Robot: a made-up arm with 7 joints. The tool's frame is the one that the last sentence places.
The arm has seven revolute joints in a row. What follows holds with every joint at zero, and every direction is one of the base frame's. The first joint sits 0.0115 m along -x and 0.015 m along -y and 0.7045 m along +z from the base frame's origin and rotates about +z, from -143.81 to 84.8 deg. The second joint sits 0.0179 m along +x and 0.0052 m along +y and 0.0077 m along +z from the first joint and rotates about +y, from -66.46 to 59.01 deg. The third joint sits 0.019 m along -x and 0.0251 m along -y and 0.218 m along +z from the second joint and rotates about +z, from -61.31 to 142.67 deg. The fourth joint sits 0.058 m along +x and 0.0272 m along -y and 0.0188 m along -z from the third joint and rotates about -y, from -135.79 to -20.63 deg. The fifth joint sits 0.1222 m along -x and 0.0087 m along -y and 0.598 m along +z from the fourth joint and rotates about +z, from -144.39 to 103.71 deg. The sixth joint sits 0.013 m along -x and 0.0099 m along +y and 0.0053 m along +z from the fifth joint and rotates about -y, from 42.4 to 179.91 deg. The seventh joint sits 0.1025 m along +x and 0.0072 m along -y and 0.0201 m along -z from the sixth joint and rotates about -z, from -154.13 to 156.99 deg. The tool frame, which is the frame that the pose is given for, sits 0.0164 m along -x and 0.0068 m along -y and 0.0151 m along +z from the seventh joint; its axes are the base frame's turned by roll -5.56, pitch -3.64 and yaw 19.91 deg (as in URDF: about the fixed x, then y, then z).
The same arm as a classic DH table. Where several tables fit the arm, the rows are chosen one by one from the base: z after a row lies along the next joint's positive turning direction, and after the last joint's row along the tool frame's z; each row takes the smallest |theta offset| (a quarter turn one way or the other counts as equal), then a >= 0, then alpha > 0; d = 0 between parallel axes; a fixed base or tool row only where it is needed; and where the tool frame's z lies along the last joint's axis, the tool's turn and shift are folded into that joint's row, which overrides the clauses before.
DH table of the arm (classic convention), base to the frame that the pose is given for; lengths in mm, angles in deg. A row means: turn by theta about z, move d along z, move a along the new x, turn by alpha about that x. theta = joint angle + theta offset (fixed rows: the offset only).
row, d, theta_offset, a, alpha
base (fixed), 0, 52.52, -18.9, 0
joint 1, 712.2, -52.52, 17.9, -90
joint 2, -19.9, 0, -19, 90
joint 3, 199.2, 0, 58, 90
joint 4, 35.9, 0, -122.2, -90
joint 5, 603.3, 0, -13, 90
joint 6, -2.7, 0, 102.5, 90
joint 7, 82.4, -53.02, -15.3, 173.36
tool (fixed), 77.9, -33.29, 0, 0
Joint limits (deg, base to tool): -143.81..84.8 -66.46..59.01 -61.31..142.67 -135.79..-20.63 -144.39..103.71 42.4..179.91 -154.13..156.99

